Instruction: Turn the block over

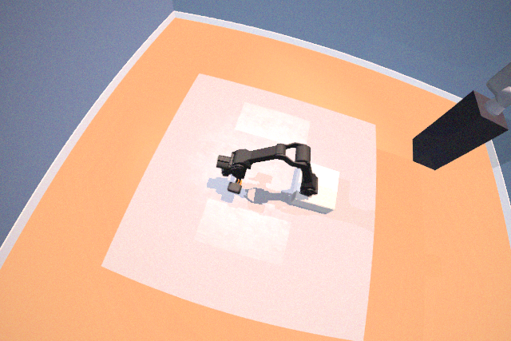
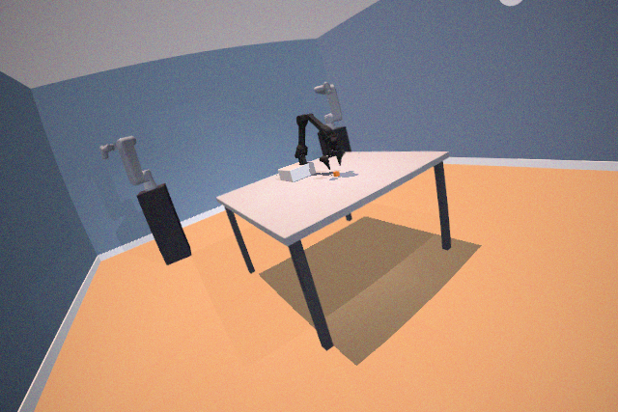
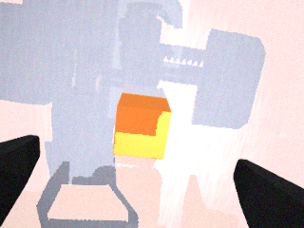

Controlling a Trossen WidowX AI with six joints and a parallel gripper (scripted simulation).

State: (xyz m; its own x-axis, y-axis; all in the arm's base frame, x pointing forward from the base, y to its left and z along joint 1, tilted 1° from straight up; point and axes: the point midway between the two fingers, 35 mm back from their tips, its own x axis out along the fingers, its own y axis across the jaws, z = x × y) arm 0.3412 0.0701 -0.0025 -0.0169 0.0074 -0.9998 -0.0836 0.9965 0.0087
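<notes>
My gripper tip is now 50 mm above the block and 10 mm past it.
</notes>
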